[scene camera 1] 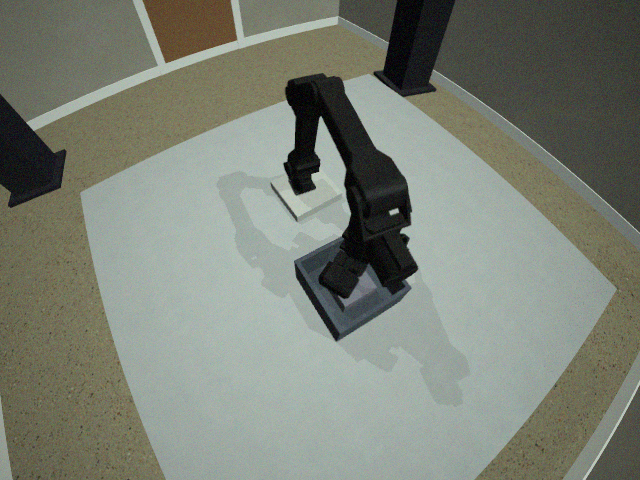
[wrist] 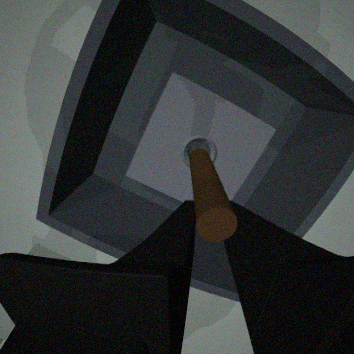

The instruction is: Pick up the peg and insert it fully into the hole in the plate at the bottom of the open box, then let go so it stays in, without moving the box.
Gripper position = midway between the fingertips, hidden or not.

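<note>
Light grey plate (scene camera 1: 365, 288), (wrist: 186, 112). Brown peg (wrist: 215, 220); scene camera 1 misses it, hidden by the gripper. Gripper (scene camera 1: 352, 266), (wrist: 206, 209).
</note>
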